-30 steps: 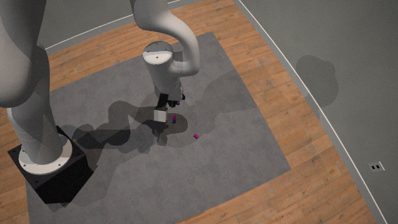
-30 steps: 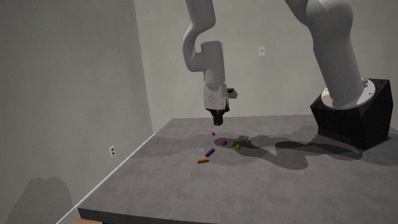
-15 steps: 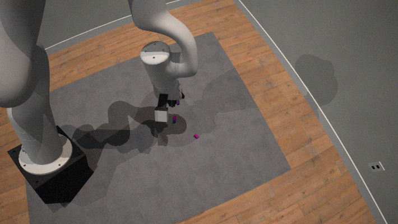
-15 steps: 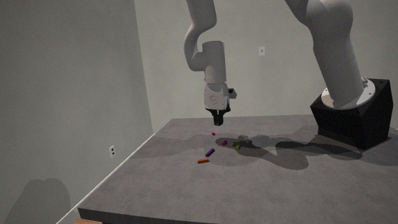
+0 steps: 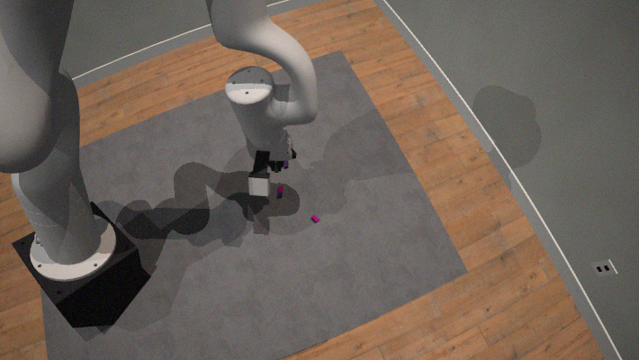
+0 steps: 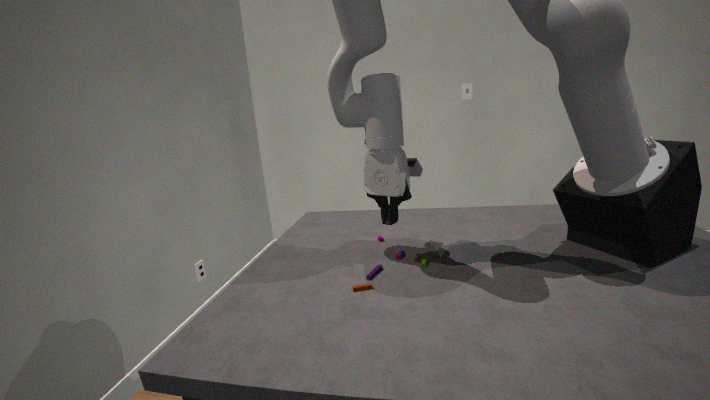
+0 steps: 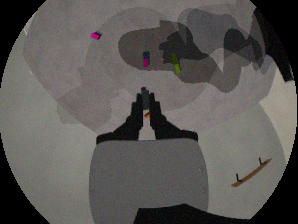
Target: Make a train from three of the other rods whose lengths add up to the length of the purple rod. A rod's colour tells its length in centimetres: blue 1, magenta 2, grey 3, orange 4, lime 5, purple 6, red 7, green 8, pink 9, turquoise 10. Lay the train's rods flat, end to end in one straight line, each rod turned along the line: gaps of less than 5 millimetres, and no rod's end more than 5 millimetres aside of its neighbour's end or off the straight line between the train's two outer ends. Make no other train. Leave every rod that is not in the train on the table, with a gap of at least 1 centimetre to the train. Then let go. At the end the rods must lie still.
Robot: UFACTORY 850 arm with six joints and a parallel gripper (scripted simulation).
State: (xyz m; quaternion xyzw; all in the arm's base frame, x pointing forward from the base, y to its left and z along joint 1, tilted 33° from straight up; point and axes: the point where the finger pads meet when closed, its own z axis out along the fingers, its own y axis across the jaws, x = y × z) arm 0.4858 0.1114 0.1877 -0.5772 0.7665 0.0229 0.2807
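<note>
Right now the blue rod is 10 mm behind my hand, 50 mm to the right of it and 120 mm below it. Round my hand: grey rod 20 mm below; then lime rod 80 mm behind, 10 mm to the right, 120 mm below; then purple rod 20 mm ahead, 70 mm to the left, 120 mm below.
</note>
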